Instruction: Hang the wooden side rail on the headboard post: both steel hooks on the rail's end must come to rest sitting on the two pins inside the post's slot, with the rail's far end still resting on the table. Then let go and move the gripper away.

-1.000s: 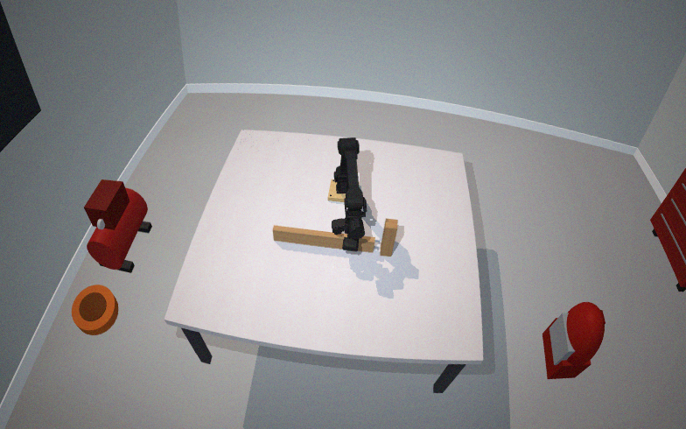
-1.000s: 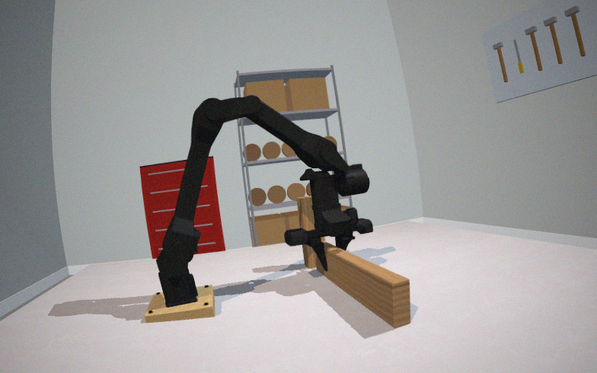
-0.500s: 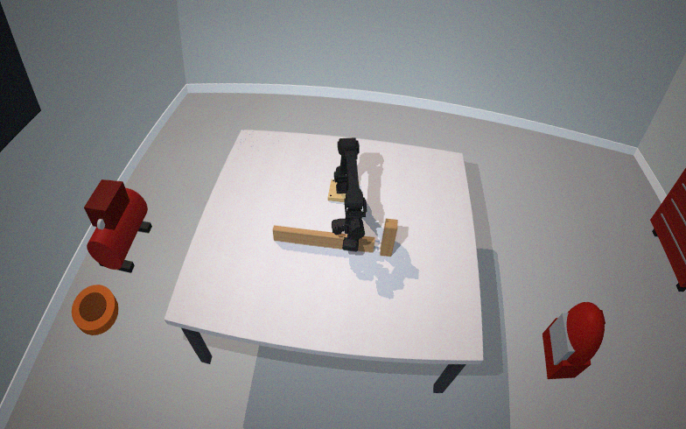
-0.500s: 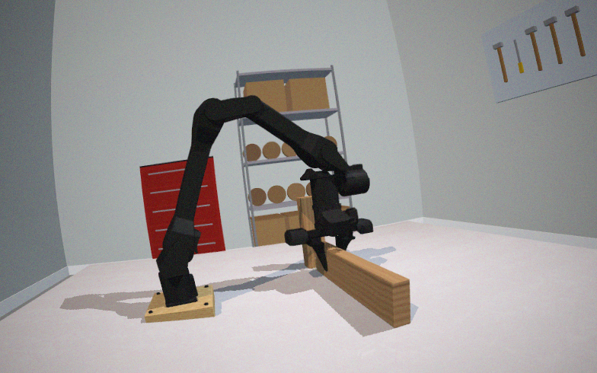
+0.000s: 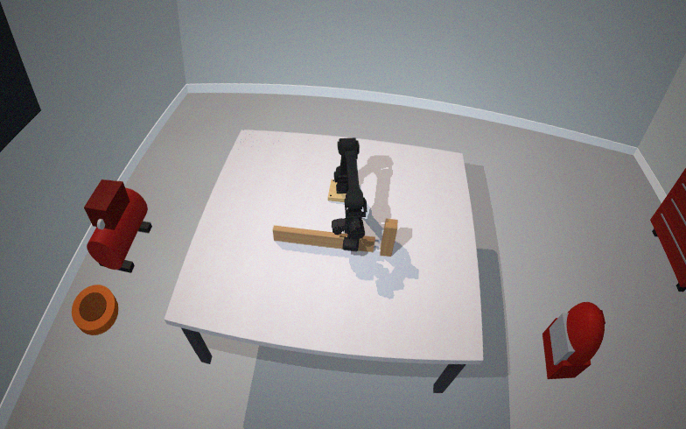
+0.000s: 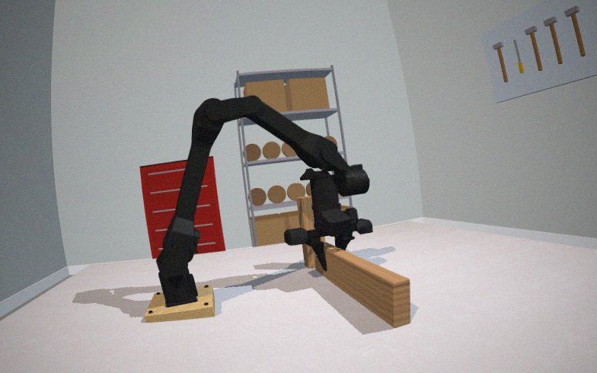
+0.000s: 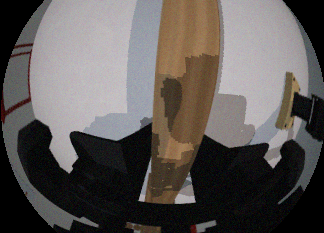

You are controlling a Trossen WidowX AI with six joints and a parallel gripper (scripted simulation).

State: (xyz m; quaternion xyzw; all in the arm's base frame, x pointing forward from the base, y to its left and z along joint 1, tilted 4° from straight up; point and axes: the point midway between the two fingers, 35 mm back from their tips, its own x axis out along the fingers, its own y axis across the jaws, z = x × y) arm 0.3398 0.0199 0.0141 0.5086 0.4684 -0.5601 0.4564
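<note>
The headboard post lies 2 cm ahead of my gripper tip, 15 cm to the left of it and 6 cm above it.
</note>
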